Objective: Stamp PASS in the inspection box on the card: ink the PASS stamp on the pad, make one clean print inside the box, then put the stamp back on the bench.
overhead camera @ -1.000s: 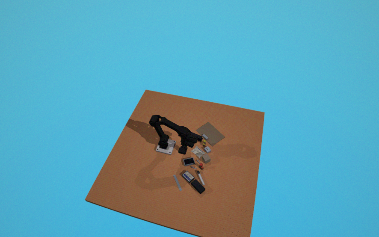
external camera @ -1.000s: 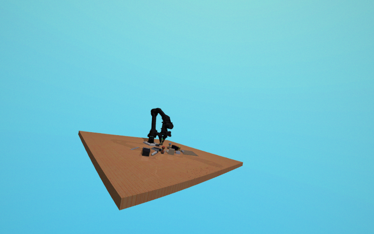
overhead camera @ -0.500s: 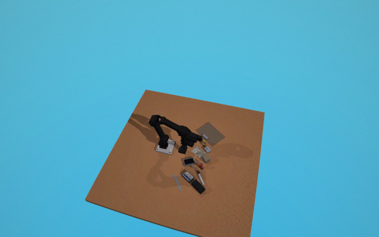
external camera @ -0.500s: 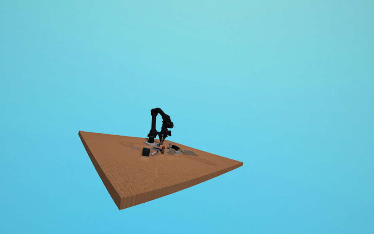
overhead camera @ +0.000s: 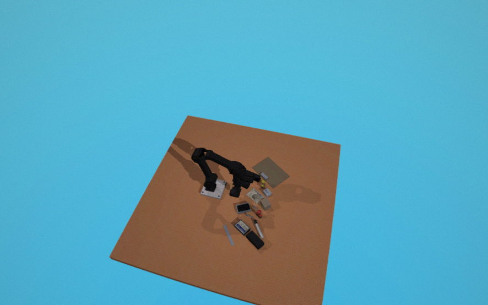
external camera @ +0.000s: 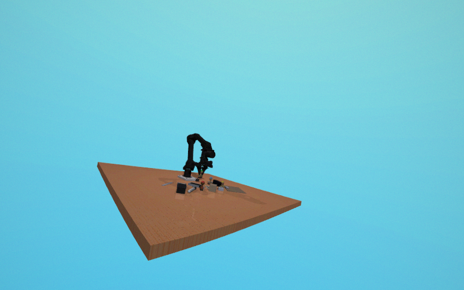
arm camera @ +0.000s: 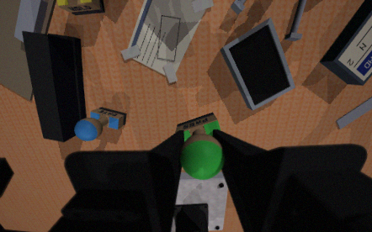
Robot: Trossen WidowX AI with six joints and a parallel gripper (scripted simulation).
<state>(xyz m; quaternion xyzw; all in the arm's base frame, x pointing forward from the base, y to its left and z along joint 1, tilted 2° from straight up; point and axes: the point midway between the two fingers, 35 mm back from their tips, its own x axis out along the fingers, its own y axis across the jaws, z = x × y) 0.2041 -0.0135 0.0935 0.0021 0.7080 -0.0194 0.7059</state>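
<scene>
My gripper tip is 8 cm to the left of the ink pad, 7 cm above it and 5 cm short of it. Round my gripper tip: blue stamp (13 cm to the left, 6 cm below); then card (11 cm ahead, 8 cm below, 3 cm to the left); then green-knobbed stamp (right at my gripper tip).
</scene>
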